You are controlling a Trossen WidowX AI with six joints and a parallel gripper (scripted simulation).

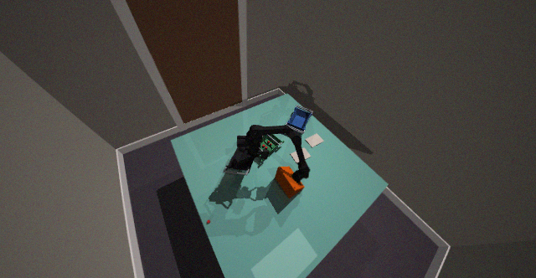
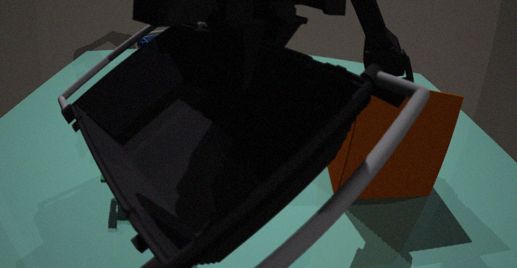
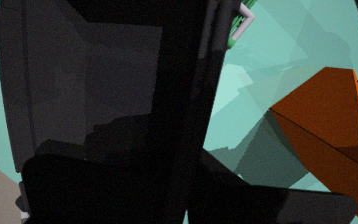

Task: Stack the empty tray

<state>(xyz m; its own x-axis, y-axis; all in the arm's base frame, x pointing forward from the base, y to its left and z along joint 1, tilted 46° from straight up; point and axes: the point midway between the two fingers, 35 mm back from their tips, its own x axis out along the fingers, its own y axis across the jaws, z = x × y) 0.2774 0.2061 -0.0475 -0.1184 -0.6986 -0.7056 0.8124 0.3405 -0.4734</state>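
Right now my gripper tip is 60 mm short of the black tray and 40 mm to the right of it.
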